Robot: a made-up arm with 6 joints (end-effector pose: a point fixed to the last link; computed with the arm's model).
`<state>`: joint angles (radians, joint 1 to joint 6).
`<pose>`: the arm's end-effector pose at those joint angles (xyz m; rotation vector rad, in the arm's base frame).
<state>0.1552 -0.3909 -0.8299 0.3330 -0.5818 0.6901</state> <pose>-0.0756 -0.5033 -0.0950 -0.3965 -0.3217 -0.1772</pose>
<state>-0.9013 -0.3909 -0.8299 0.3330 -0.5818 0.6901</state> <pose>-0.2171 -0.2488 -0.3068 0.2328 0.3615 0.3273</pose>
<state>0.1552 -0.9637 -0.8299 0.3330 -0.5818 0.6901</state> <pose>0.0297 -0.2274 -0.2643 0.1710 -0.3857 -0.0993</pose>
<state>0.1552 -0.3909 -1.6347 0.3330 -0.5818 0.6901</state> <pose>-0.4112 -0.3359 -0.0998 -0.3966 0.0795 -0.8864</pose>
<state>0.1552 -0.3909 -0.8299 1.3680 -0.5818 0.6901</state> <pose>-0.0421 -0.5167 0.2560 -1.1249 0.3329 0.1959</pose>
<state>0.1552 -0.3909 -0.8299 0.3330 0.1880 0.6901</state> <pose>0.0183 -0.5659 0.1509 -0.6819 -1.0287 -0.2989</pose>
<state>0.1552 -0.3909 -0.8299 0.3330 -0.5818 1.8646</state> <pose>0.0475 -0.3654 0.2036 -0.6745 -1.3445 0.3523</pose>
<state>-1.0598 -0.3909 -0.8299 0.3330 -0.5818 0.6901</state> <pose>-0.2585 -0.2107 -0.3123 0.3286 0.4637 0.4018</pose>
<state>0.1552 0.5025 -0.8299 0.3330 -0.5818 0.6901</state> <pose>-0.2558 -0.6210 0.3789 -1.2784 -0.1804 -0.2841</pose>
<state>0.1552 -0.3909 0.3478 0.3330 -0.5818 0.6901</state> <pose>0.3715 -0.2554 0.0517 -0.3172 -0.8426 0.8925</pose>
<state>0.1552 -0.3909 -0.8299 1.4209 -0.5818 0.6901</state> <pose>-0.0338 -0.5103 0.2717 -1.1601 0.3681 0.2159</pose>
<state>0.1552 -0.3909 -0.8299 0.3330 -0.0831 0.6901</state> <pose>0.0053 -0.5535 0.0552 -0.5840 -0.7784 -0.2572</pose>
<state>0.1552 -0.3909 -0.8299 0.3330 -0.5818 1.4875</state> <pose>0.0478 -0.4332 0.1060 -0.5940 -1.0177 0.1739</pose>
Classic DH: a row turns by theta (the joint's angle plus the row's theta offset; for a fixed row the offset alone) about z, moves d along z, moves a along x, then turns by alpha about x. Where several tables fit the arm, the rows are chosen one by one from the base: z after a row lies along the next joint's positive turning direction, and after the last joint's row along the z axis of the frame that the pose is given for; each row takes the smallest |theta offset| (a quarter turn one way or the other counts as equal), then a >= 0, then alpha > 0; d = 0 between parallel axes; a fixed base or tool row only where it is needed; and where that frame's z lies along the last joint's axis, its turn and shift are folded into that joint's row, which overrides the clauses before.
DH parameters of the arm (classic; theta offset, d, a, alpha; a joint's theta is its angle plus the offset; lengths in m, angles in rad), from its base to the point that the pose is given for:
base (fixed): -0.6956 0.2479 -0.0738 2.0301
joint 1: 1.5033 0.0895 0.0836 -0.9718
joint 2: -1.15 -0.0487 0.0723 -1.7722
joint 3: 0.1239 -0.1878 0.002 1.5708
joint 4: 1.525 0.0656 0.0852 1.8886
joint 5: -0.843 0.4376 0.0045 -0.5998
joint 6: -0.2976 -0.0863 0.1238 -1.3051
tool (fixed): 0.1406 -0.3024 0 0

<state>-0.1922 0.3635 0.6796 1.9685 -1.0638 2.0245</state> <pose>0.0556 0.0616 0.1313 -1.4436 -0.0153 2.7338</pose>
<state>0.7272 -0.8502 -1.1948 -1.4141 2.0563 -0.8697</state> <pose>0.0978 -0.3427 -0.2915 -1.1943 1.6609 1.5887</pose>
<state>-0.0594 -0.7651 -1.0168 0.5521 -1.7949 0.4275</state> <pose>-0.5553 -0.2070 -0.0392 0.3686 1.3591 0.2178</pose>
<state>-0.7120 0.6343 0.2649 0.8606 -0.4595 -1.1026</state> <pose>0.1568 -0.5664 0.3162 -1.5374 0.8830 0.1163</pose>
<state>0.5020 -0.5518 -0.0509 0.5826 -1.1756 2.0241</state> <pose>0.1569 -0.1905 0.2569 -0.5455 -1.3351 1.1837</pose>
